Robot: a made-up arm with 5 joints. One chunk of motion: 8 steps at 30 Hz.
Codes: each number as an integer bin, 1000 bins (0 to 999) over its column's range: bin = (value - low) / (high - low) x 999, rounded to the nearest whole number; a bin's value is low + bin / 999 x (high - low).
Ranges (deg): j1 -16..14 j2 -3..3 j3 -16..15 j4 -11..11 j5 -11..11
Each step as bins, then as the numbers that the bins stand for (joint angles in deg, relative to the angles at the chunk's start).
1 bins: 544 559 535 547 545
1 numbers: 0.34 0.36 0.60 1.05 1.00
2 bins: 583 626 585 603 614
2 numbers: 1.51 0.76 2.15 2.28 2.52
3 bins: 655 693 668 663 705
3 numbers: 3.67 1.16 4.73 3.60 4.53
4 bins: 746 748 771 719 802
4 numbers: 6.40 1.49 7.92 4.83 6.66
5 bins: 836 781 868 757 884
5 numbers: 9.11 1.69 10.93 5.67 8.47
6 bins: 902 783 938 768 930
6 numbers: 11.09 1.70 13.11 5.91 9.48
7 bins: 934 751 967 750 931
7 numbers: 12.05 1.51 14.01 5.52 9.50
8 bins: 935 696 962 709 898
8 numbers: 12.08 1.18 13.85 4.61 8.78
